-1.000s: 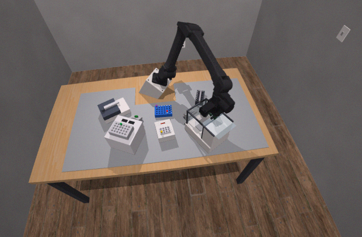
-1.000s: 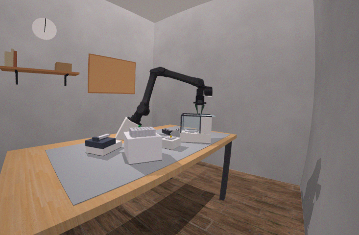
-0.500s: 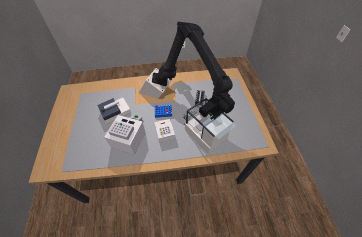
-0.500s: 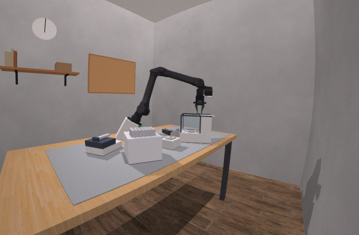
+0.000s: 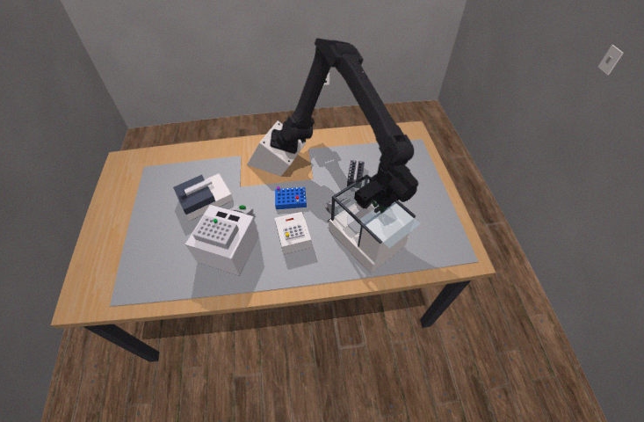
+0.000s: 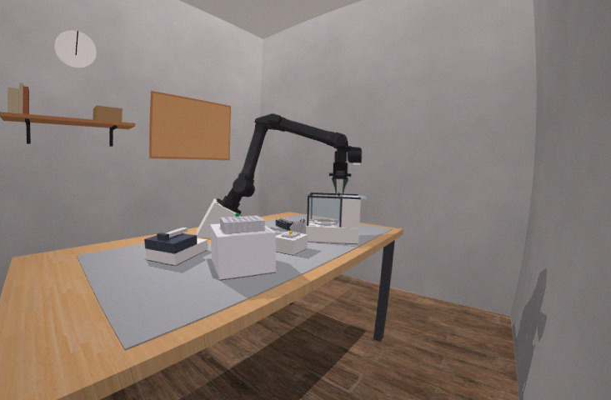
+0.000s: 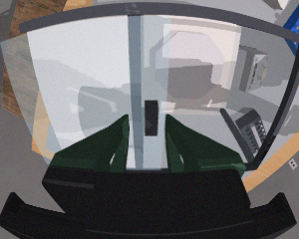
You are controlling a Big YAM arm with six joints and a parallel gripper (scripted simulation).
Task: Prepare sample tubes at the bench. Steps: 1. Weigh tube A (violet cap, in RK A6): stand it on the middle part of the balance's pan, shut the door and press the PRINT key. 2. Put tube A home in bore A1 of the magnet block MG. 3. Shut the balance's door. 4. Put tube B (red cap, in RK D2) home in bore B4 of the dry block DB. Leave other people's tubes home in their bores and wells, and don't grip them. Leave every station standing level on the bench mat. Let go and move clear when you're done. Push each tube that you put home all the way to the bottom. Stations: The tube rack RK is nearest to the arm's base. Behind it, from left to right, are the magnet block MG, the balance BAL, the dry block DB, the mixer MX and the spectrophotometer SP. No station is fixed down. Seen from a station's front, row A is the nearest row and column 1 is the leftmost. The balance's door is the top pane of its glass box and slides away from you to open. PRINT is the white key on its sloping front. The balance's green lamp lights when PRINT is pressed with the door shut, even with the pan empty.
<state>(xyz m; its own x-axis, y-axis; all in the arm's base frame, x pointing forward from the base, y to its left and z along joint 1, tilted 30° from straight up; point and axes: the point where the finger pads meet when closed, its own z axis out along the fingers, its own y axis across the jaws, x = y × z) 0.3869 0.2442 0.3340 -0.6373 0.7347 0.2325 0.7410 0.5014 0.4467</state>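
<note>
My hand is 20 mm short of the balance door, 10 mm to the right of it and 10 mm above it. Also, from my hand: yellow-capped tube: 20 mm ahead, 320 mm to the right, 160 mm below; dry block: 20 mm behind, 300 mm to the right, 190 mm below; magnet block: 340 mm behind, 50 mm to the right, 200 mm below.
</note>
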